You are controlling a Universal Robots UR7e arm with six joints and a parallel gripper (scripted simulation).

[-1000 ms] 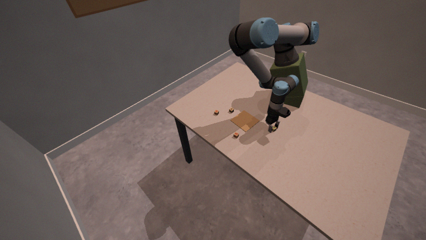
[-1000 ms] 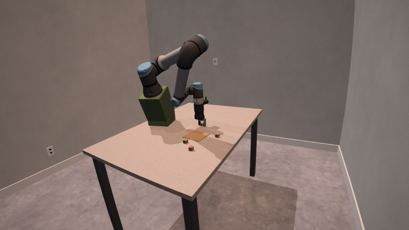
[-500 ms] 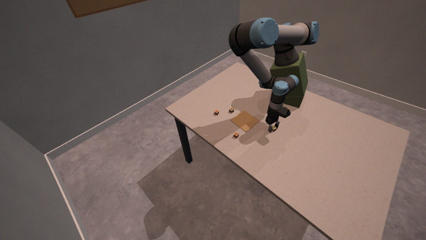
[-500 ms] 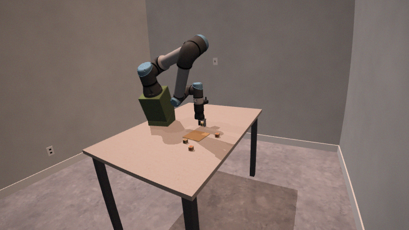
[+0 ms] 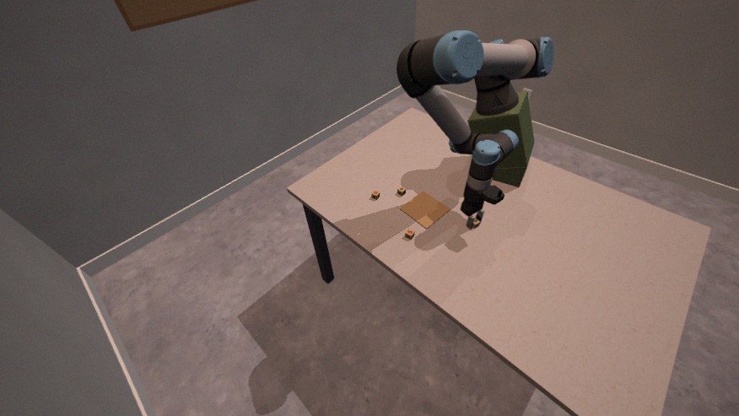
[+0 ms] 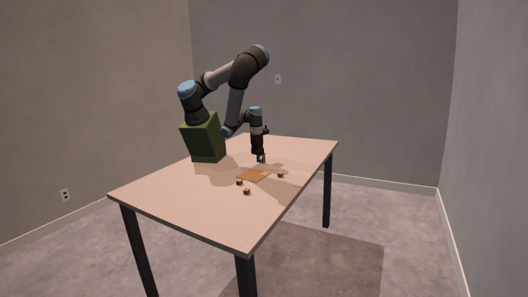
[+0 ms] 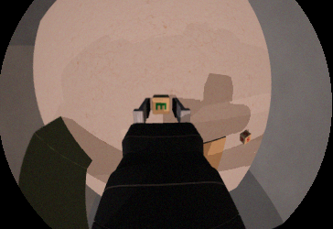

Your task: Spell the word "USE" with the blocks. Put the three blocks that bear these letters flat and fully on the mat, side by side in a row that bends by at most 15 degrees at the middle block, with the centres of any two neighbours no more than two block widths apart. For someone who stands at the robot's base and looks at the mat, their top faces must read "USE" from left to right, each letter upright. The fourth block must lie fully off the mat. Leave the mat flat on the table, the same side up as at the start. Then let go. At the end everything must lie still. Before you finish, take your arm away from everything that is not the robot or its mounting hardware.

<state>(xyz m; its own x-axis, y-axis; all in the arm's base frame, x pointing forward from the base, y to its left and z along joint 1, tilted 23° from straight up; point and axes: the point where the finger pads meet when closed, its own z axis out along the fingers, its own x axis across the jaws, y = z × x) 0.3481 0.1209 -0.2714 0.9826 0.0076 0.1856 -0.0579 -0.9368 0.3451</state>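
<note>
Now: hand 170 mm to the left of the mat, 80 mm short of it and 20 mm above it.
</note>
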